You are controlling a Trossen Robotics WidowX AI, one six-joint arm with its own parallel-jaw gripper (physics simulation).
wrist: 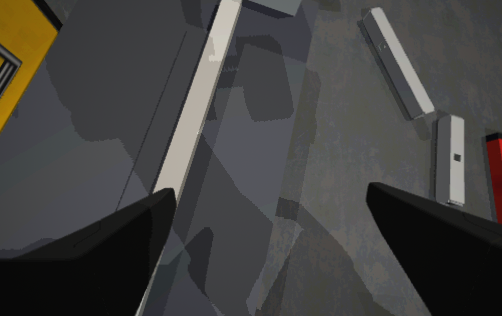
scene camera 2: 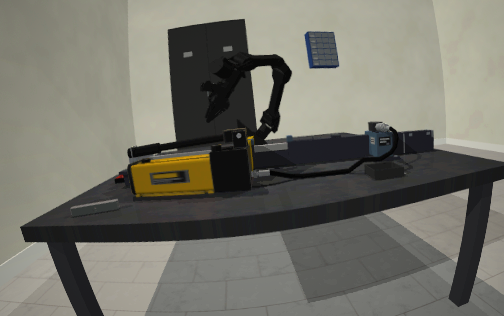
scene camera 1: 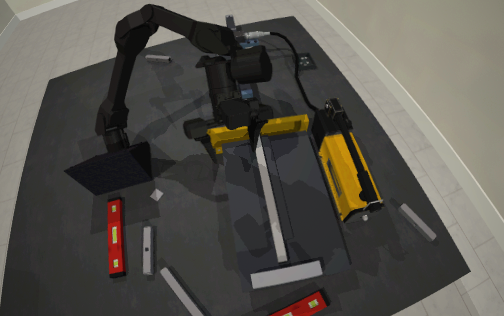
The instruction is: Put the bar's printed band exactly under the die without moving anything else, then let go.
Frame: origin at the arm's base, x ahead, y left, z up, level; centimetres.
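Seen in the pictures: gripper, between the fingertips: (wrist: 270, 194) (scene camera 2: 206, 120) (scene camera 1: 235, 157); arm's base, origin of its link: (scene camera 2: 259, 136) (scene camera 1: 118, 150).
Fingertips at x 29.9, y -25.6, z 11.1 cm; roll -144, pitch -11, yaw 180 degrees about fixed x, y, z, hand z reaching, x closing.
Note:
Pixels of each thing's top centre, then the offset from my fingertips to it. "*": a spot on its surface instead. Level surfaces: height alone.
- long pale bar, a spot on its surface: (wrist: 192, 120) (scene camera 1: 268, 196) * dx +4.4, dy -7.9, dz -10.4 cm
- dark bed, height of its surface: dz -12.4 cm
- yellow crosspiece, a spot on its surface: (scene camera 1: 285, 126) * dx +19.6, dy +10.6, dz -12.0 cm
- yellow unit, a spot on its surface: (wrist: 25, 50) * dx +21.5, dy -16.4, dz -14.0 cm
- pale block, a spot on its surface: (scene camera 1: 286, 275) * dx -0.7, dy -26.5, dz -8.4 cm
A long pale bar (scene camera 1: 272, 200) (wrist: 192, 120) lies lengthwise on the dark bed (scene camera 1: 315, 200). Its upper end in scene camera 1 runs under the arm, near the yellow crosspiece (scene camera 1: 285, 126). I cannot make out a printed band on it. I cannot tell which part is the die. My gripper (scene camera 1: 234, 145) (scene camera 2: 212, 111) (wrist: 270, 194) is open and empty, raised above the bed. In the wrist view its left finger overlaps the bar, and its right finger is over the table to the side. The arm hides part of the crosspiece and the rail behind it.
A yellow unit (scene camera 1: 347, 175) (scene camera 2: 172, 176) (wrist: 25, 50) with a black cable stands beside the bed. A pale block (scene camera 1: 286, 275) lies across the bed's end. Loose pale bars (scene camera 1: 147, 260) (scene camera 1: 417, 221), red levels (scene camera 1: 115, 250) and a dark slanted panel (scene camera 1: 112, 172) are around it.

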